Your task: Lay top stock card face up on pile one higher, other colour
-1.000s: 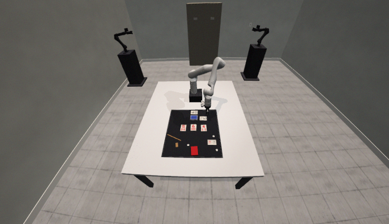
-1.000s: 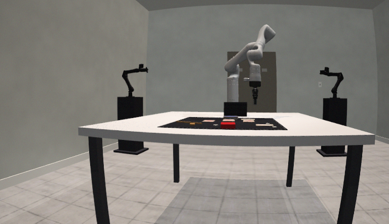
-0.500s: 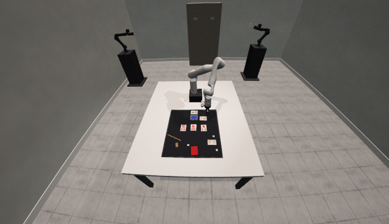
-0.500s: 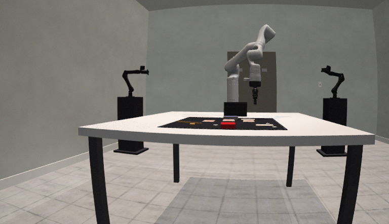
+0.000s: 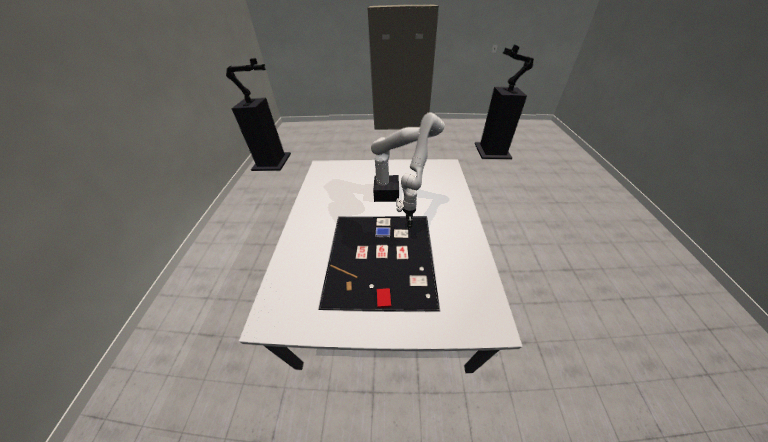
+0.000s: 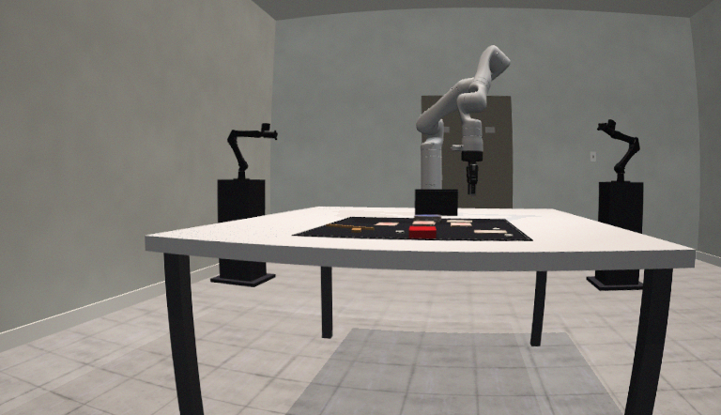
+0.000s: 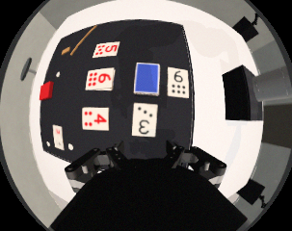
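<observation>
Right now my hand is 40 mm to the left of the blue-backed card and 100 mm above it. Also, from my hand: black mat 170 mm ahead, 160 mm to the right, 120 mm below; then black 6 card 90 mm behind, 160 mm to the right, 90 mm below; then red block 430 mm ahead, 130 mm to the right, 90 mm below.
</observation>
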